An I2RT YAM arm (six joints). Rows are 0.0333 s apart.
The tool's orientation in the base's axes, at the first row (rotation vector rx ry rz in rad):
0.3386, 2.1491, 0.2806
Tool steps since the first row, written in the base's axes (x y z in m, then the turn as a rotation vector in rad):
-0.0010, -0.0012, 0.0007, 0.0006, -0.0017, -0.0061
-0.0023, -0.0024, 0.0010, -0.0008, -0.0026, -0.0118
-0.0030, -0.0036, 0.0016, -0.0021, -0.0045, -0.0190
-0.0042, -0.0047, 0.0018, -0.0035, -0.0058, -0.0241
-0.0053, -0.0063, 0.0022, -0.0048, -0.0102, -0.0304
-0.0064, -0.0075, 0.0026, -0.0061, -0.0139, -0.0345
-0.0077, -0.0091, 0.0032, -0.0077, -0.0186, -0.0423
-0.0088, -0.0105, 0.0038, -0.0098, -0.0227, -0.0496
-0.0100, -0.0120, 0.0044, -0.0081, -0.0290, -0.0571
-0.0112, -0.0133, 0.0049, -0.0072, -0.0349, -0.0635
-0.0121, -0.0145, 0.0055, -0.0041, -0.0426, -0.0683
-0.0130, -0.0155, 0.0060, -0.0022, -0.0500, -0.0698
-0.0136, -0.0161, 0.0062, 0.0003, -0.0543, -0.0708
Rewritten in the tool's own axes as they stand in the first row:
-0.0004, -0.0010, -0.0013, 0.0038, -0.0035, 0.0038
-0.0003, -0.0022, -0.0026, 0.0086, -0.0064, 0.0057
-0.0008, -0.0033, -0.0036, 0.0141, -0.0107, 0.0085
-0.0007, -0.0044, -0.0048, 0.0183, -0.0137, 0.0101
-0.0010, -0.0059, -0.0061, 0.0224, -0.0200, 0.0122
-0.0011, -0.0070, -0.0073, 0.0249, -0.0250, 0.0132
-0.0014, -0.0085, -0.0088, 0.0302, -0.0322, 0.0159
-0.0017, -0.0098, -0.0102, 0.0355, -0.0386, 0.0179
-0.0020, -0.0112, -0.0116, 0.0381, -0.0467, 0.0230
-0.0022, -0.0124, -0.0130, 0.0405, -0.0542, 0.0269
-0.0026, -0.0134, -0.0141, 0.0398, -0.0626, 0.0316
-0.0028, -0.0143, -0.0152, 0.0374, -0.0697, 0.0334
-0.0028, -0.0149, -0.0159, 0.0353, -0.0737, 0.0357

